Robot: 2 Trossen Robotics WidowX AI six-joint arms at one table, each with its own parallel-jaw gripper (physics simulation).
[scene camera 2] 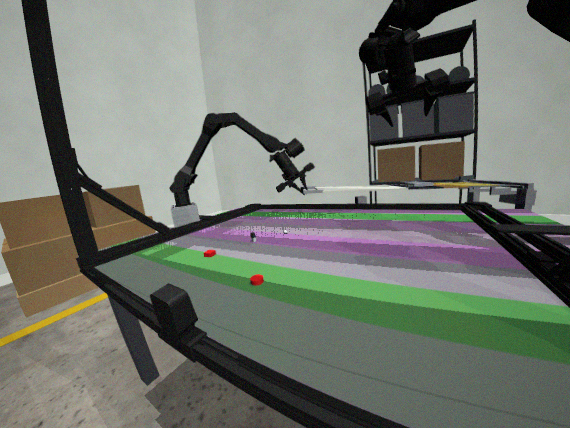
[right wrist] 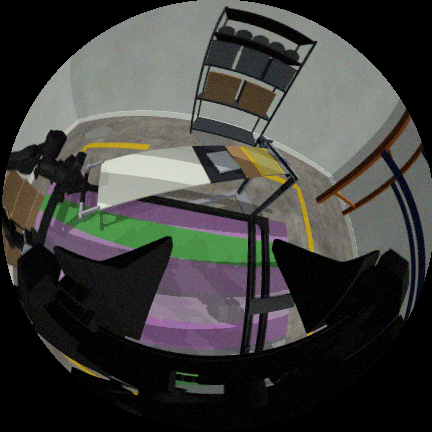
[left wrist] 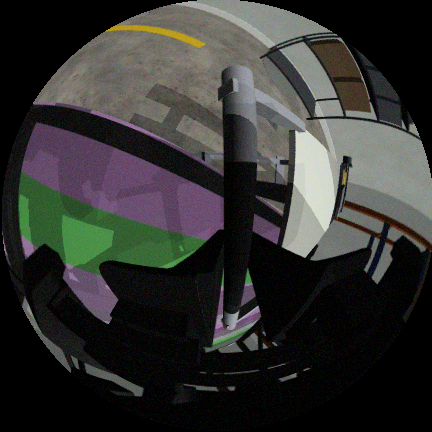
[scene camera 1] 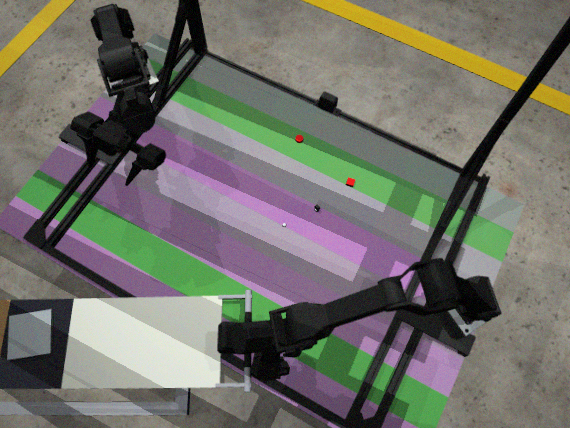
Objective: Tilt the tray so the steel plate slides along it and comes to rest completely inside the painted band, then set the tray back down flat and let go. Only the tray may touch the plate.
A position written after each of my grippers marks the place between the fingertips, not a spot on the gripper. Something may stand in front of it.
My right gripper (scene camera 1: pixel 108 175) is open, holding nothing. Also in view: my left gripper (scene camera 1: pixel 243 344), a grey steel plate (scene camera 1: pixel 33 331) and a tray (scene camera 1: pixel 146 342).
My left gripper is seen too in the right wrist view (right wrist: pixel 89 187) and in the left wrist view (left wrist: pixel 232 234). My right gripper shows as well in scene camera 2 (scene camera 2: pixel 408 121) and in the right wrist view (right wrist: pixel 223 243). The tray shows as well in the right wrist view (right wrist: pixel 125 178) and in the left wrist view (left wrist: pixel 314 176).
